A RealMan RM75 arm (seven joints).
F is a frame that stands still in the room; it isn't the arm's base.
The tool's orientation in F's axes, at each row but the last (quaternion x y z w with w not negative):
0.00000, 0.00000, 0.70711, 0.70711
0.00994, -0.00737, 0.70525, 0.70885
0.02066, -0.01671, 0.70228, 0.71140
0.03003, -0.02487, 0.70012, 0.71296
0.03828, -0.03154, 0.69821, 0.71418
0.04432, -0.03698, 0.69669, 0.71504
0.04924, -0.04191, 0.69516, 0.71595
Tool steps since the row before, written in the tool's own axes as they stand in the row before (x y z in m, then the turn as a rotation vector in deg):
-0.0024, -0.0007, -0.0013, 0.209, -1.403, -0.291
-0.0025, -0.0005, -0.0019, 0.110, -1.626, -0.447
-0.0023, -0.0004, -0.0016, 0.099, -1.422, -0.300
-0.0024, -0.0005, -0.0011, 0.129, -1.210, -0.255
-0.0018, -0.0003, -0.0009, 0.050, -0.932, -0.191
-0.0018, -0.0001, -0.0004, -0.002, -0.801, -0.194
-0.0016, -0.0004, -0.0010, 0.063, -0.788, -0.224
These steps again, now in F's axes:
0.0007, -0.0024, -0.0013, 1.403, 0.209, -0.291
0.0005, -0.0025, -0.0020, 1.625, 0.113, -0.450
0.0004, -0.0022, -0.0017, 1.422, 0.097, -0.303
0.0004, -0.0023, -0.0013, 1.210, 0.127, -0.254
0.0003, -0.0017, -0.0011, 0.931, 0.048, -0.195
0.0000, -0.0017, -0.0006, 0.799, 0.000, -0.202
0.0003, -0.0015, -0.0012, 0.788, 0.069, -0.224

